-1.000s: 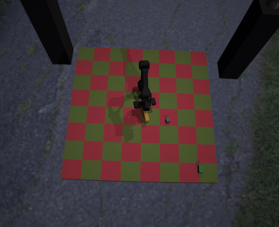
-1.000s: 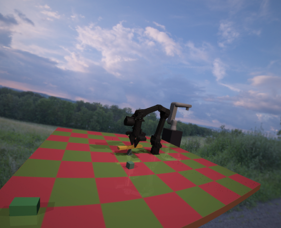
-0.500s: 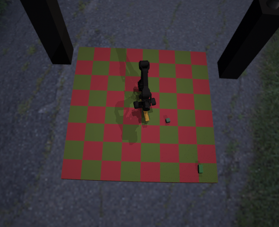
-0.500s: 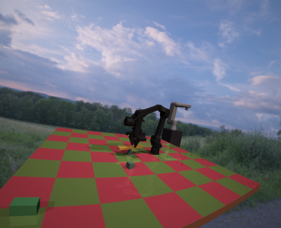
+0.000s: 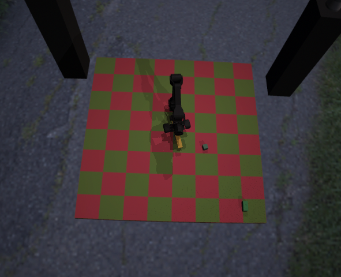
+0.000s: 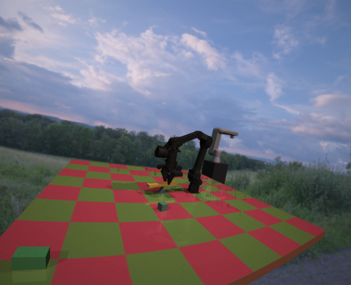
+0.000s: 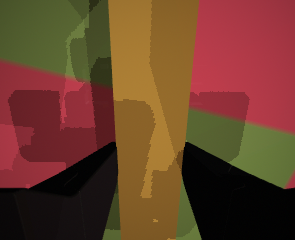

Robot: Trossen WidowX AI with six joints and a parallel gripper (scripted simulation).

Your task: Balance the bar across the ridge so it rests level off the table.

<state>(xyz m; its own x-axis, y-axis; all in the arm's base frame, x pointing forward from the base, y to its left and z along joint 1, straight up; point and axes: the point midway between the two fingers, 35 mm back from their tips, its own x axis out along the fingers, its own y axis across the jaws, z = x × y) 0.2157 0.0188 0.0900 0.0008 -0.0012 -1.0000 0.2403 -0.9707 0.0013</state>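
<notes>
The orange bar lies 3 cm ahead of my gripper tip and 1 cm to the left of it. Also, from my gripper tip: dark green cube (10 cm ahead, 21 cm to the left, 4 cm below).
</notes>
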